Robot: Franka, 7 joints.
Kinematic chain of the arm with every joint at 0, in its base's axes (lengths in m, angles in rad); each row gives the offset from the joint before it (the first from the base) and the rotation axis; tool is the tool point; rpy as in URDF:
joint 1: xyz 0 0 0.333 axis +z
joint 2: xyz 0 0 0 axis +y
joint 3: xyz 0 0 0.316 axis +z
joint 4: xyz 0.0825 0 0 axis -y
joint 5: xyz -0.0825 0 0.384 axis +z
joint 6: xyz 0 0 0 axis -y
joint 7: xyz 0.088 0 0 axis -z
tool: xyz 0 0 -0.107 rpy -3.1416 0 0
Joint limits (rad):
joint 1: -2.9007..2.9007
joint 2: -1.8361..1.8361
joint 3: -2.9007..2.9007
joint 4: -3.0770..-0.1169
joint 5: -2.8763..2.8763
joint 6: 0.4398..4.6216
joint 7: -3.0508..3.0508
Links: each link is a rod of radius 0.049 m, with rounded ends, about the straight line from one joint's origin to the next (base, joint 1, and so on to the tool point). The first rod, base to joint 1, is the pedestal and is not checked.
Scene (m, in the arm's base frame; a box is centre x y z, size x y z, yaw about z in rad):
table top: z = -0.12
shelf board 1: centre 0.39 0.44 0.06 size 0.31 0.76 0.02 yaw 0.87
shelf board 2: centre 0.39 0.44 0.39 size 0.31 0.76 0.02 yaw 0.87
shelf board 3: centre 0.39 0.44 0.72 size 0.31 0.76 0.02 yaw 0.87
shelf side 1: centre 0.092 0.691 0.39 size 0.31 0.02 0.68 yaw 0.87
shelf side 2: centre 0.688 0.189 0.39 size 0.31 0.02 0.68 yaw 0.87
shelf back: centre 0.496 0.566 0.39 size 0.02 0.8 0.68 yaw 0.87
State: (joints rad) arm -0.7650 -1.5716 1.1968 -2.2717 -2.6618 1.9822 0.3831
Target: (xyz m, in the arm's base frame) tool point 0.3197 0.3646 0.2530
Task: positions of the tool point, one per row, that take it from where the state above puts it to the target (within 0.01 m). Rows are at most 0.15 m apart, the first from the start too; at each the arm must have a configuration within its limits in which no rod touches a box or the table.
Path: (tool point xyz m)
1: 0.2223 0.3856 0.5679
2: 0.1696 0.3240 0.5694
3: 0.1320 0.2522 0.5644
4: 0.1897 0.2643 0.4612
5: 0.2117 0.2547 0.3521
6: 0.2025 0.2256 0.2530
7: 0.2501 0.3037 0.2518
8: 0.3197 0.3646 0.2530

